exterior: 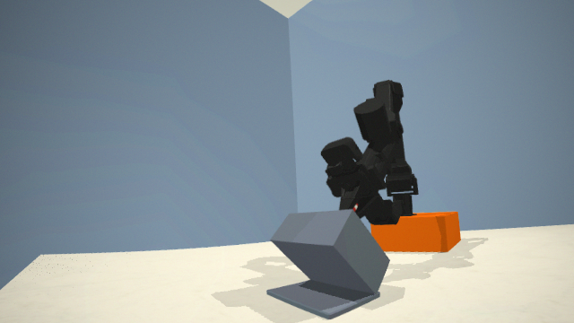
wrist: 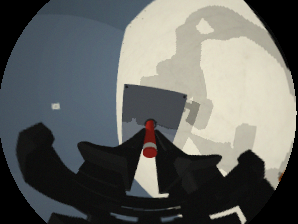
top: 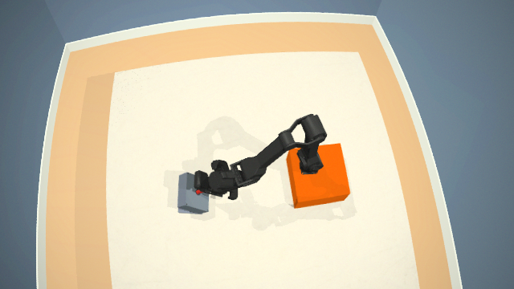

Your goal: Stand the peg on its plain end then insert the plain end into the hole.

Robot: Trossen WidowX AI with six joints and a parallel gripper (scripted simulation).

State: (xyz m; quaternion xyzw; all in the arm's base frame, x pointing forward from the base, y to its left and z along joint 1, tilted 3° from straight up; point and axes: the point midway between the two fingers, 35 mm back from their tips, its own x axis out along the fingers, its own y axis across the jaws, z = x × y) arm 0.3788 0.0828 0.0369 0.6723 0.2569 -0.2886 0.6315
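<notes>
The grey sloped panel lies 4 cm below my gripper tip and 4 cm ahead of it. The rest, counted from my gripper tip: red peg (1 cm behind, 1 cm above); grey foot plate (10 cm below, 6 cm ahead).
</notes>
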